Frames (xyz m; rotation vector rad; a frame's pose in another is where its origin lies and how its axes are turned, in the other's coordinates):
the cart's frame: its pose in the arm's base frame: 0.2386 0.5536 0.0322 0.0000 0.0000 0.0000
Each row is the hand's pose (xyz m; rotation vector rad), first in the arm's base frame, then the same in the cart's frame.
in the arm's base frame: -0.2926 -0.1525 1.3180 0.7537 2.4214 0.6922
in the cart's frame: -0.5312 -0.7061 1.2858 0.7537 2.4214 0.6922
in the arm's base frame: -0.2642 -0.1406 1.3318 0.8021 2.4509 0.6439
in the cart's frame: -0.5028 -0.6942 1.2996 0.8021 2.4509 0.6439
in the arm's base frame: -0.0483 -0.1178 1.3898 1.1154 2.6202 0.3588
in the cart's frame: -0.2869 -0.6714 1.3576 1.1154 2.6202 0.3588
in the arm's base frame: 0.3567 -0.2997 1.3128 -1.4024 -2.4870 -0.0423
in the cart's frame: 0.1181 -0.8533 1.2806 -1.4024 -2.4870 -0.0423
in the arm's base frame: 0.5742 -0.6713 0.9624 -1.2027 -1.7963 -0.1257
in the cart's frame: 0.3356 -1.2249 0.9302 -1.2027 -1.7963 -0.1257
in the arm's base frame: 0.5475 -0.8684 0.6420 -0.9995 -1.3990 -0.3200
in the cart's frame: 0.3089 -1.4220 0.6098 -0.9995 -1.3990 -0.3200
